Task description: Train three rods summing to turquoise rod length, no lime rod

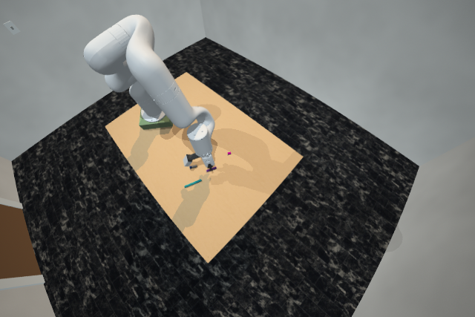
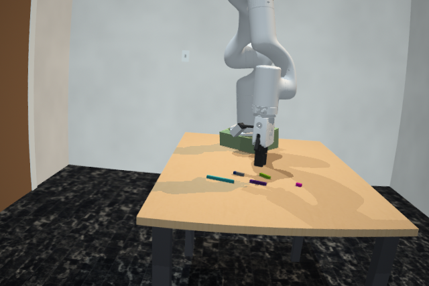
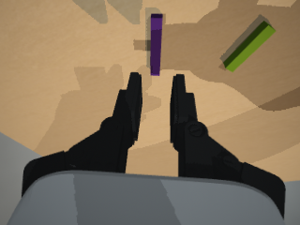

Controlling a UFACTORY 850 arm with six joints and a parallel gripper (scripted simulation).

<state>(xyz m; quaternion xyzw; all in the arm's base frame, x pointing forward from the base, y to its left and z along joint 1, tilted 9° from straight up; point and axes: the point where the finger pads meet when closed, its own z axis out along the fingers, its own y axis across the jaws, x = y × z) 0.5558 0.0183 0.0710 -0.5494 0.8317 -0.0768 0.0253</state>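
Right now my hand is 8 cm above the purple rod. The rest, counted from my hand: grey rod: 8 cm behind, 6 cm to the right, 8 cm below; lime rod: 8 cm behind, 3 cm to the left, 8 cm below; blue rod: 9 cm behind, 8 cm to the right, 8 cm below.
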